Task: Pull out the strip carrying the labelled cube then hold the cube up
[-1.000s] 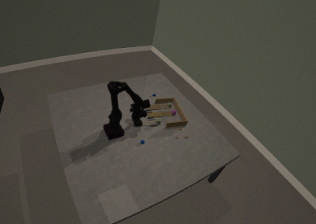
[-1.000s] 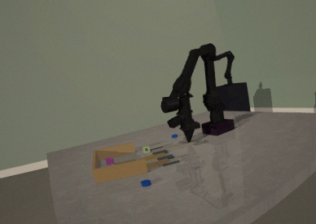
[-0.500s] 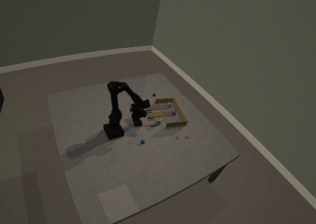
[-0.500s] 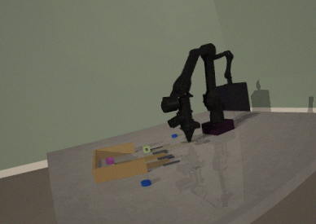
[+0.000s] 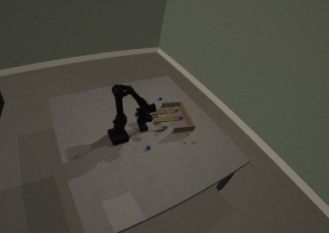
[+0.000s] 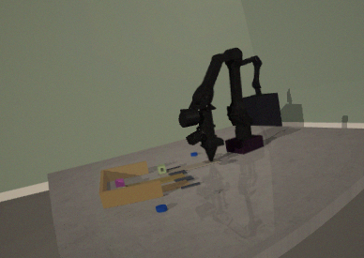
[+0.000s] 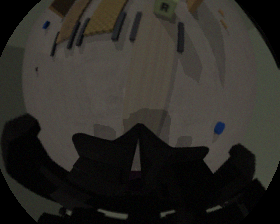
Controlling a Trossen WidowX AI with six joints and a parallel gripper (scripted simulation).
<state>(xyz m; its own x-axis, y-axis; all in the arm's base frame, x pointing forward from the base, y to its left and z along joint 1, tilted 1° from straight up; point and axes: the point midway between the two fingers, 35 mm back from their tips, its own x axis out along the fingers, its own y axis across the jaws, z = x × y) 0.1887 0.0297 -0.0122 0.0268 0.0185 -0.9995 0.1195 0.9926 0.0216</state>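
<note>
Now: gripper tip 90 mm short of the long pale strip and 10 mm to the left of it.
</note>
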